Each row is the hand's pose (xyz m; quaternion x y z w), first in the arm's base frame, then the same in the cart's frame.
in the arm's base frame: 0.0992 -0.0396 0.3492 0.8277 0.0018 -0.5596 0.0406
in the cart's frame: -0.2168 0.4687 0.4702 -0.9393 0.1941 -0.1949 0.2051
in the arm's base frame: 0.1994 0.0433 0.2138 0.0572 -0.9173 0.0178 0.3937
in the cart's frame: -0.0785 0.4557 0.5965 0.1823 0.8958 0.1459 0.3782
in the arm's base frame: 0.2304 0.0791 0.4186 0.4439 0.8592 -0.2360 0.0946
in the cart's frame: -0.2728 0.5200 0.6445 0.6975 0.4052 0.2127 0.5514
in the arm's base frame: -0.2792 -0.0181 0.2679 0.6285 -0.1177 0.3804 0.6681
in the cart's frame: -0.0919 0.6538 0.1533 0.1854 -0.7487 0.4959 0.3989
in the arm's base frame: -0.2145 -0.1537 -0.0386 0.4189 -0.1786 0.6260 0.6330
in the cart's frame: 0.1690 0.4342 0.1359 -0.1434 -0.7326 0.5158 0.4204
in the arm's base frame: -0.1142 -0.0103 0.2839 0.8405 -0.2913 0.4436 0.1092
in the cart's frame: -0.1238 0.5827 0.2999 -0.1789 0.5385 -0.8180 0.0946
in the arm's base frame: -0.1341 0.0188 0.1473 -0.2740 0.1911 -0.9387 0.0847
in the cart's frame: 0.0172 0.5837 0.2953 -0.5310 -0.2345 0.8134 0.0368
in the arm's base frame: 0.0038 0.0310 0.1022 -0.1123 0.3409 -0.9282 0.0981
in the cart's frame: 0.0485 0.5149 0.4197 0.6721 0.2795 -0.6829 0.0628
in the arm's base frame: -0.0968 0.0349 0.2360 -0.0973 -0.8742 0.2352 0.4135
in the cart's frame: -0.0694 0.6003 0.3370 0.4217 0.8612 0.1108 0.2613
